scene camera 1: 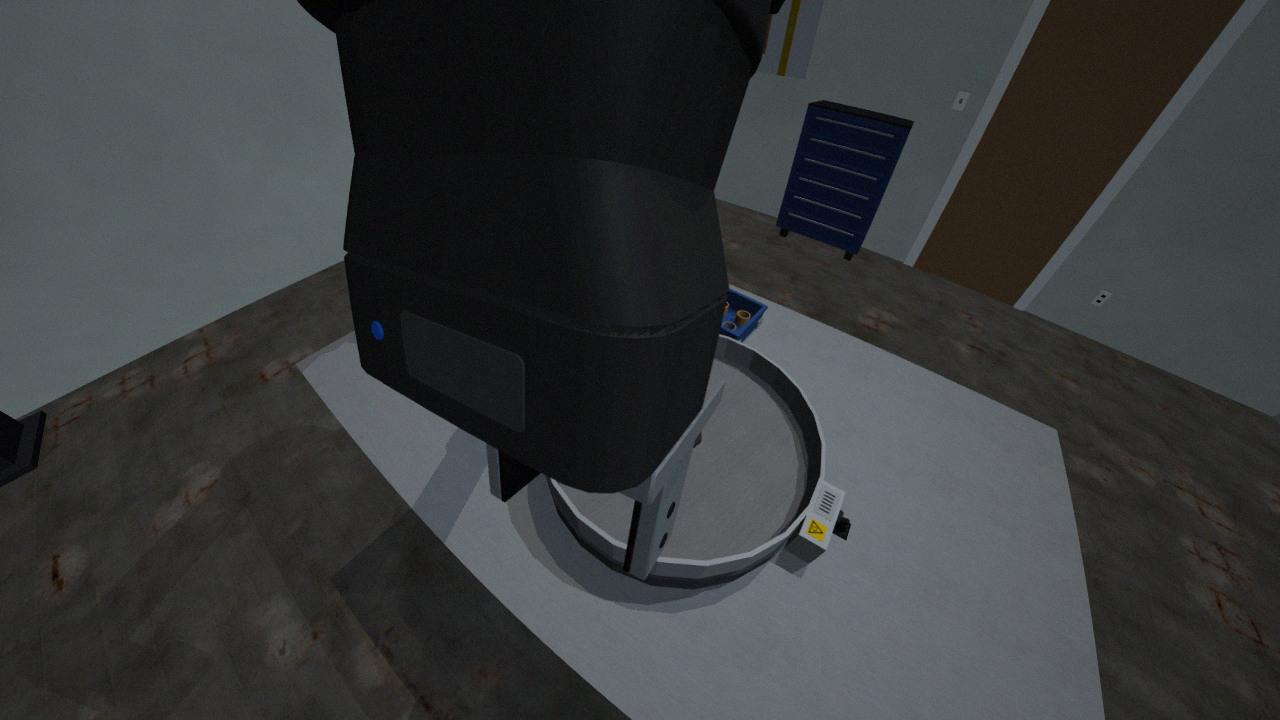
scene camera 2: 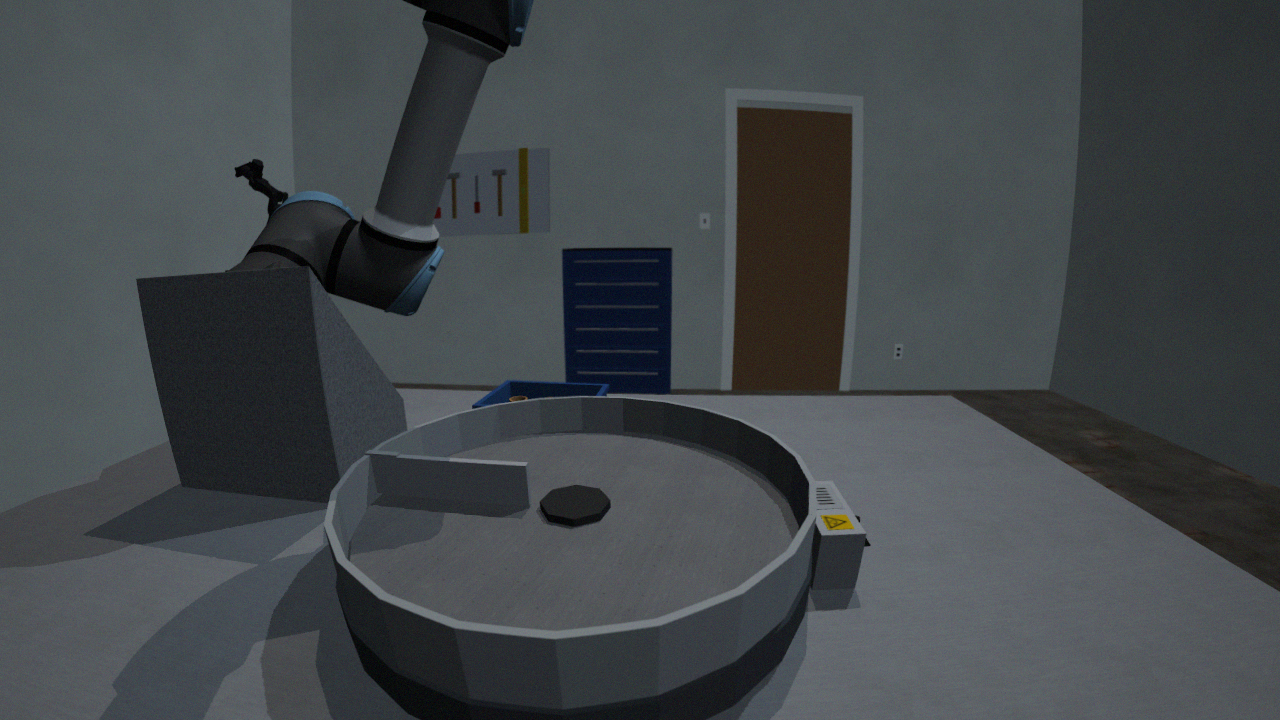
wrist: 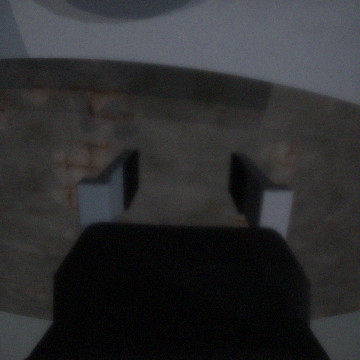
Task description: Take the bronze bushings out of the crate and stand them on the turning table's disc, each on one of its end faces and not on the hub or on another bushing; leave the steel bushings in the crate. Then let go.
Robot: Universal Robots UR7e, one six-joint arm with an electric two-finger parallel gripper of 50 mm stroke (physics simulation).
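Places are measured from the arm's base along level axes (x ahead, y left, z up), in centimetres.
Where they show: gripper, fingertip midpoint: [scene camera 1: 577,515] [wrist: 183,169]; arm's base, origin of the base link: [scene camera 2: 253,329].
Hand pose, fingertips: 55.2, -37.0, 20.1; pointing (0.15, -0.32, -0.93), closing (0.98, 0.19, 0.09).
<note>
Things, the pixels of their centre, and the offset from my fingertips, as dx, dy, dz. "*": a spot on its surface instead.
- blue crate, body centre: [scene camera 2: 544,408] [scene camera 1: 715,311] -23.4, +63.4, -37.8
- bronze bushing, body centre: [scene camera 1: 742,318] -17.7, +66.5, -38.5
- bushing rim, surface spot: [scene camera 2: 518,398] * -29.6, +67.6, -37.6
- turning table's grey disc, body centre: [scene camera 2: 575,509] [scene camera 1: 681,434] -9.4, +28.3, -35.1
- dark hub, body centre: [scene camera 2: 575,504] -9.4, +28.3, -34.6
- grey divider, surface spot: [scene camera 2: 447,483] * -21.6, +27.1, -33.0
- box with a yellow warning label, body centre: [scene camera 2: 823,531] [scene camera 1: 815,520] +13.9, +29.9, -37.4
The blue crate [scene camera 1: 757,321] [scene camera 2: 563,390] stands beyond the turning table. A bronze bushing [scene camera 1: 742,317] stands in it, with part of another at the arm's edge and a darker ring low in front, too small to identify surely. One bushing rim [scene camera 2: 518,398] shows in scene camera 2. The turning table's grey disc [scene camera 1: 751,456] [scene camera 2: 680,519] has a dark hub [scene camera 2: 574,505]; no bushing shows on its visible part. My gripper [scene camera 1: 575,537] [wrist: 183,169] is open and empty, high up, overlapping the table's near left rim in scene camera 1. The arm hides part of crate and disc.
A raised rim [scene camera 1: 814,429] [scene camera 2: 554,662] surrounds the disc, and a grey divider [scene camera 2: 447,483] reaches inward from its left side. A box with a yellow warning label [scene camera 1: 805,537] [scene camera 2: 836,555] sits outside the rim. The arm's grey pedestal [scene camera 2: 241,376] stands left in scene camera 2.
</note>
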